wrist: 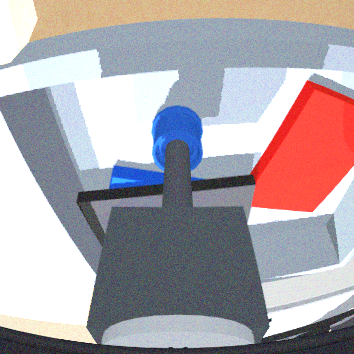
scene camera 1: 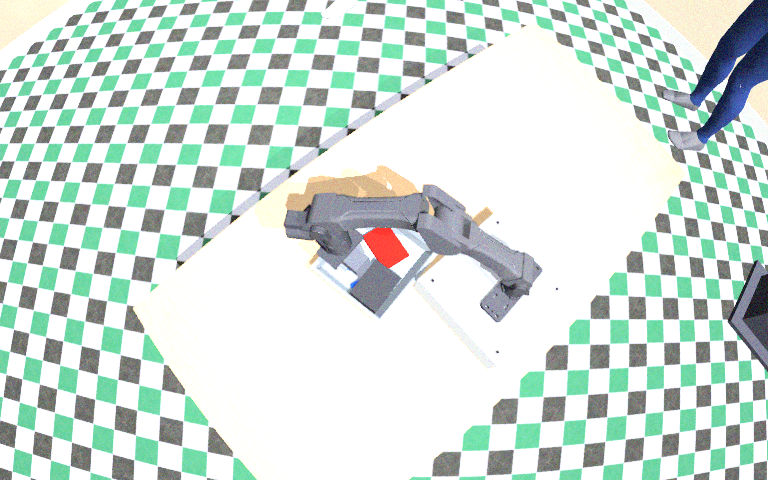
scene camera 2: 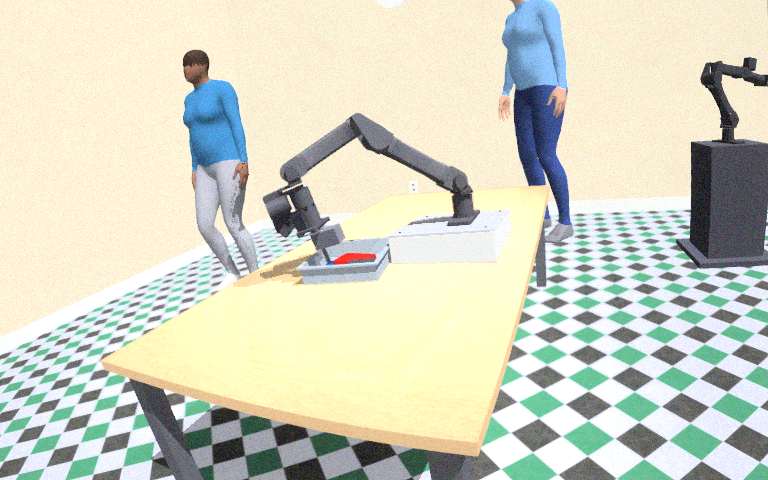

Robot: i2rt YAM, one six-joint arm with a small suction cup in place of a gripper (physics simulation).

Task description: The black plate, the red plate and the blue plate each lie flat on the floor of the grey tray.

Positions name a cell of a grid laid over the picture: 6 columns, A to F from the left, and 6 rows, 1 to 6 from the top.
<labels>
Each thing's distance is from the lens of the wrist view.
my suction cup (wrist: C3): 15 cm
red plate (wrist: F3): 21 cm
The marked spots on the red plate and my suction cup are 10 cm apart.
</labels>
